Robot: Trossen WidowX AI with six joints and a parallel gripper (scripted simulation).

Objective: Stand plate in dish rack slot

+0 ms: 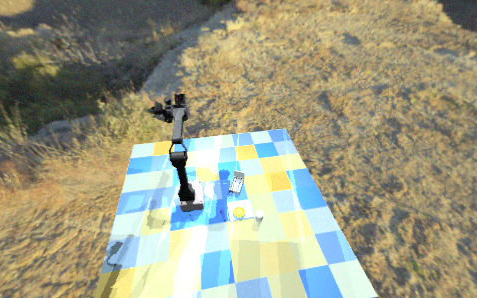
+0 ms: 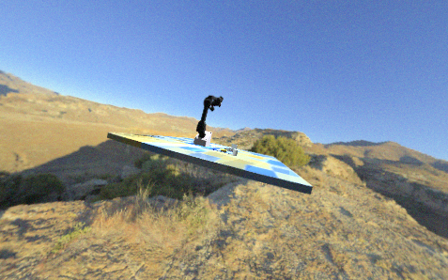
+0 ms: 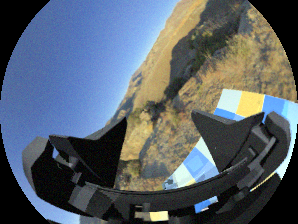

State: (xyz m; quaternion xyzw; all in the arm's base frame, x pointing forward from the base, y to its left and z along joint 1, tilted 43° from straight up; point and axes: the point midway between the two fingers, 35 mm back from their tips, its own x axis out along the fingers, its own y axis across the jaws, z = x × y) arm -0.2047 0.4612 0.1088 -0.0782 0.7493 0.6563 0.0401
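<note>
Right now my gripper tip is 510 mm short of the plate, 340 mm to the left of it and 490 mm above it. From my gripper tip the other things lie so: dish rack: 500 mm ahead, 130 mm to the right, 480 mm below; white cylinder: 630 mm ahead, 380 mm to the right, 480 mm below.
</note>
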